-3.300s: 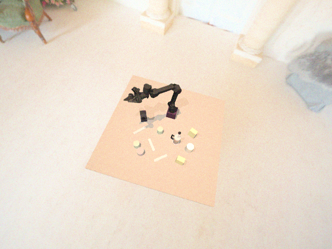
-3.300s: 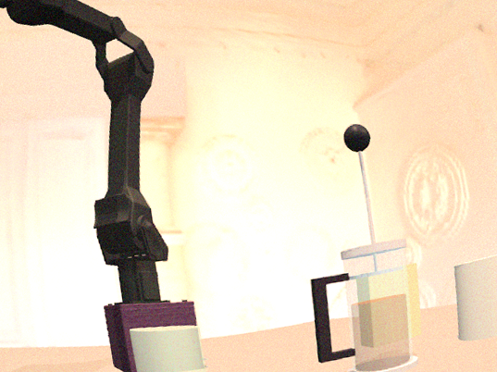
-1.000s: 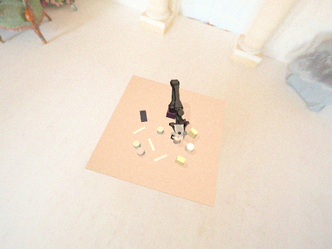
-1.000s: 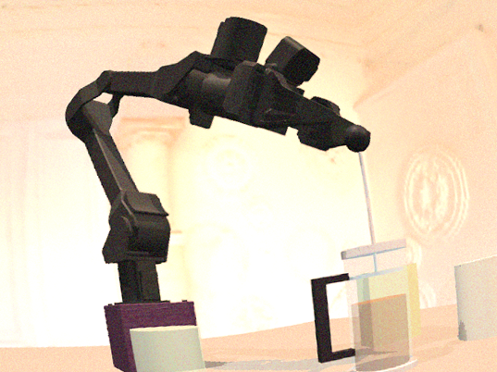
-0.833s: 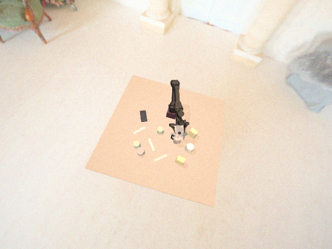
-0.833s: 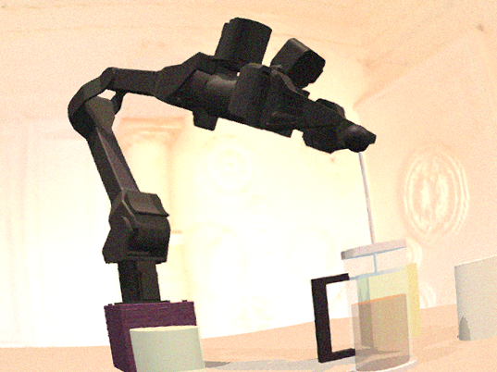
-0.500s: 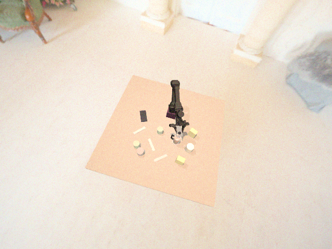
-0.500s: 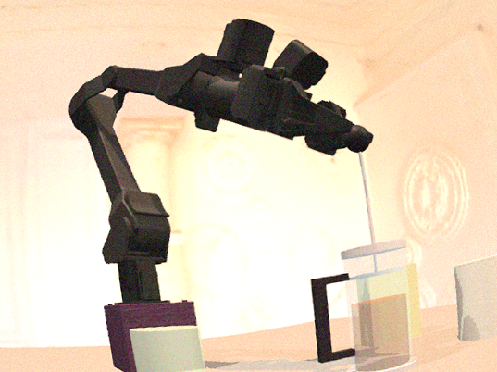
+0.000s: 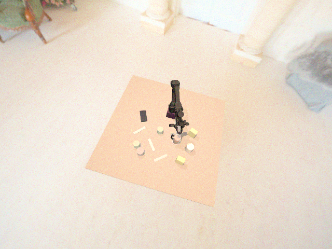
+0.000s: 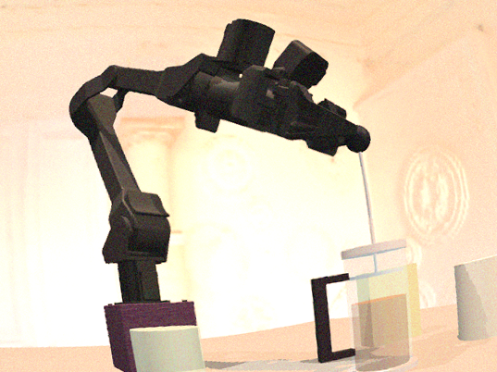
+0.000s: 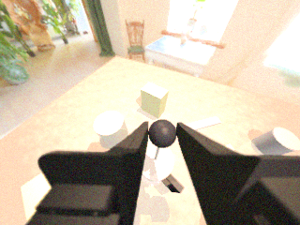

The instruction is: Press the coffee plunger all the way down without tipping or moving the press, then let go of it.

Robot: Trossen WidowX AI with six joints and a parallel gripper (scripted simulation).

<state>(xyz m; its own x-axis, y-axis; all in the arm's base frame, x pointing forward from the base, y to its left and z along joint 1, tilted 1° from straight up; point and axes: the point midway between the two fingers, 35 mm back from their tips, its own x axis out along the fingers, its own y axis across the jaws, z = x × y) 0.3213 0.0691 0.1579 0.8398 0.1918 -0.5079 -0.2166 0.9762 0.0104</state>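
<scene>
The coffee press lies 2 cm behind my gripper tip, 2 cm to the right of it and 13 cm below it. Also, from my gripper tip: white cylinder 6 cm ahead, 14 cm to the left, 20 cm below; then black slab 29 cm behind, 40 cm to the right, 24 cm below.
</scene>
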